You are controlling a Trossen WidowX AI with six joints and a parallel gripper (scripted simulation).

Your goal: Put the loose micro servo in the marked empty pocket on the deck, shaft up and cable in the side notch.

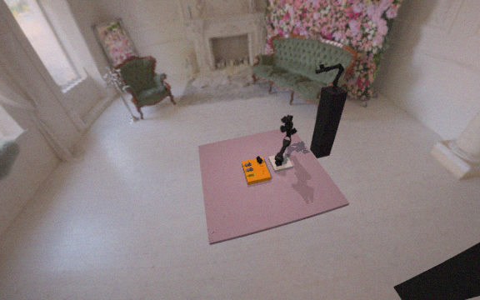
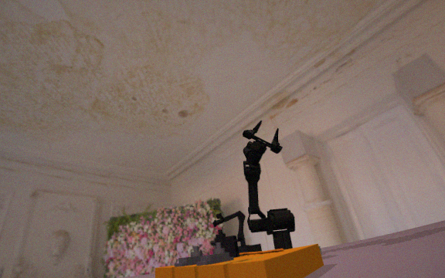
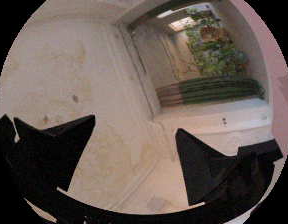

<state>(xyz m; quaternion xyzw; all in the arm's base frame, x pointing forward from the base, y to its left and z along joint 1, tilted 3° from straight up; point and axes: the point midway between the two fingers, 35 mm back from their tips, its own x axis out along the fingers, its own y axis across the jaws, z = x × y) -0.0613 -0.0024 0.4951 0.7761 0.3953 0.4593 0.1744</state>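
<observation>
Right now my gripper tip is 29 cm short of the orange deck, 3 cm to the left of it and 52 cm above it.
</observation>
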